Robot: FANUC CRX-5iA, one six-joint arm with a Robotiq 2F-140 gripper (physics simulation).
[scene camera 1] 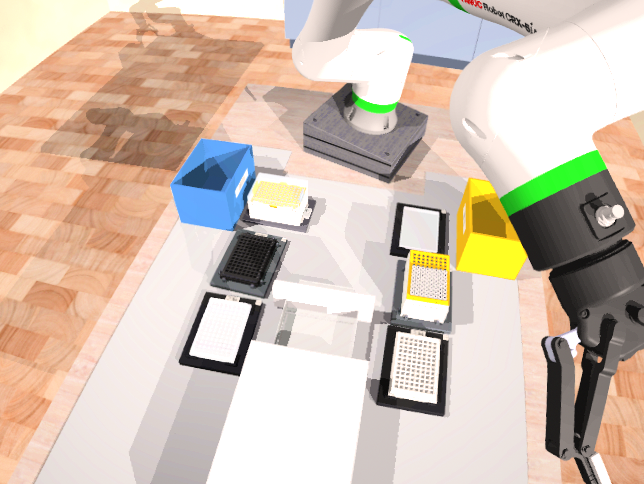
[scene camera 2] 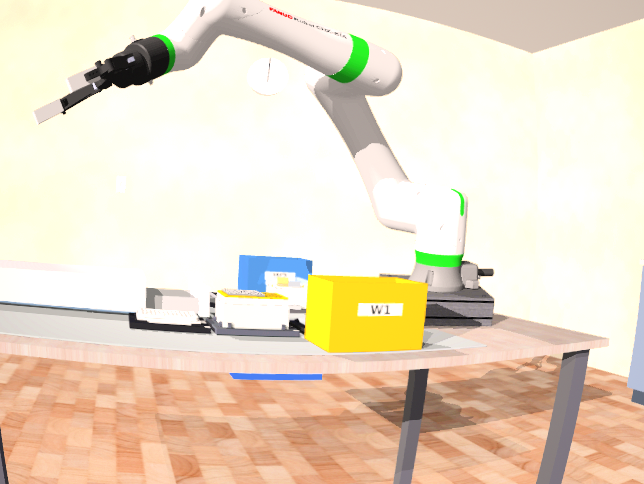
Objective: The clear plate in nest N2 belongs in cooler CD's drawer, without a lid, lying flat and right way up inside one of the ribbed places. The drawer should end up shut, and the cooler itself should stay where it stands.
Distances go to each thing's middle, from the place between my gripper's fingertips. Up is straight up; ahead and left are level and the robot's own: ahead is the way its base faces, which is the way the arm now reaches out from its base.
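Labels:
You'd find the white well plate (scene camera 1: 415, 367) 37 cm below my hand, 25 cm behind it and 20 cm to the right of it. The drawer (scene camera 1: 317, 317) is 35 cm below my hand, 39 cm to the right of it and 24 cm behind it. There's also a yellow-topped tip box (scene camera 1: 425, 296), and that box is well below my hand, well behind it and a good way to the right of it. As for the clear plate (scene camera 1: 218, 338), it's far below my hand, some way behind it and far to the right of it.

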